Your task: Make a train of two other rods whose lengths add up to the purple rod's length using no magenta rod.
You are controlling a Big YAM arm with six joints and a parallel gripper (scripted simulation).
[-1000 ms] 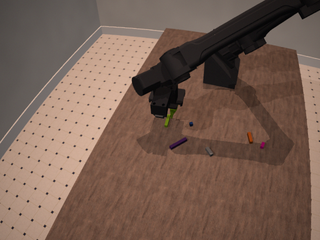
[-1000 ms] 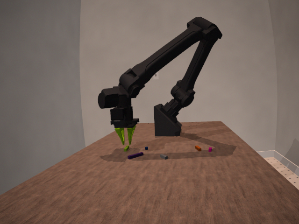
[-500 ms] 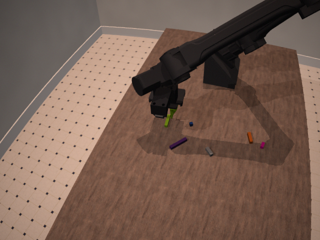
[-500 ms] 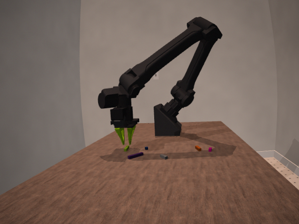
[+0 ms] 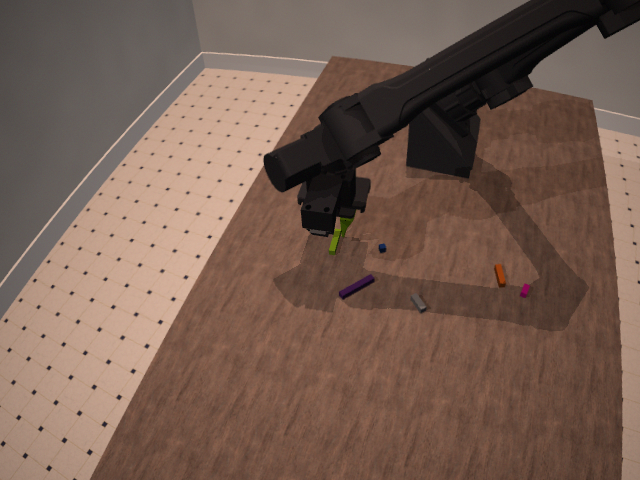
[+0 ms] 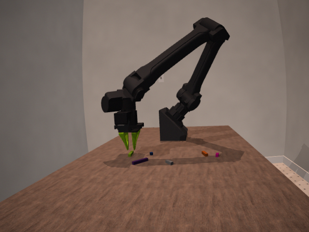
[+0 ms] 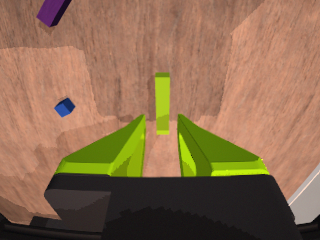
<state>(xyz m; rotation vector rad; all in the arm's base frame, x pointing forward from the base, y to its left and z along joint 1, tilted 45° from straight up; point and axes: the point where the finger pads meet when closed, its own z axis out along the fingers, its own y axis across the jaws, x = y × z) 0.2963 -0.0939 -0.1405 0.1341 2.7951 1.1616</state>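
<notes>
Now: the lime rod 20 mm below my hand. Also, from my hand: grey rod: 150 mm to the left, 110 mm ahead, 20 mm below; blue rod: 80 mm to the left, 20 mm below, 10 mm ahead; purple rod: 90 mm ahead, 50 mm to the left, 20 mm below.
</notes>
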